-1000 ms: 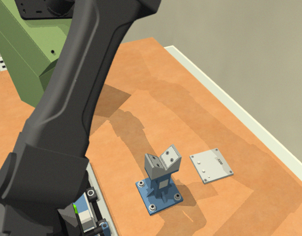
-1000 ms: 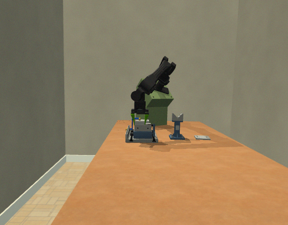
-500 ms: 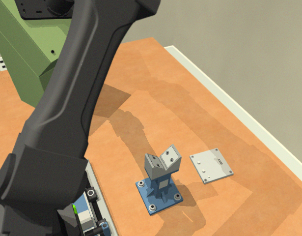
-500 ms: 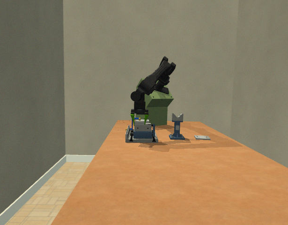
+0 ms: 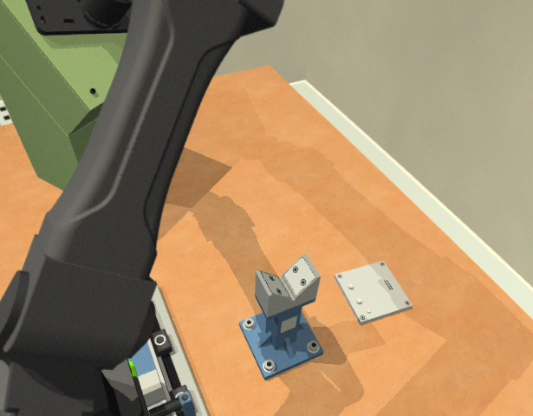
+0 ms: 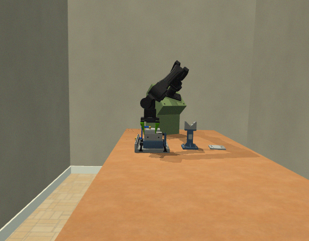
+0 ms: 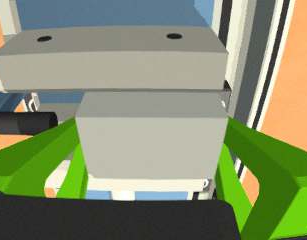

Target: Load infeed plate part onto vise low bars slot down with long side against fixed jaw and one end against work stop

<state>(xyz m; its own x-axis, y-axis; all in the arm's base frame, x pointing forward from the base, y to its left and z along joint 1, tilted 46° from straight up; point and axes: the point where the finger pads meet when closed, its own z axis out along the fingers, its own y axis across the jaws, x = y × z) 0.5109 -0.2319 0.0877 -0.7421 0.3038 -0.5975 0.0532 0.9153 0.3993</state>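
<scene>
My hand is right at the grey part. From my hand the other things lie so: fixed jaw 30 mm ahead, 20 mm to the left, 10 mm below; moving jaw 30 mm behind, 20 mm to the left, 10 mm below; work stop 10 mm ahead, 70 mm to the left.
</scene>
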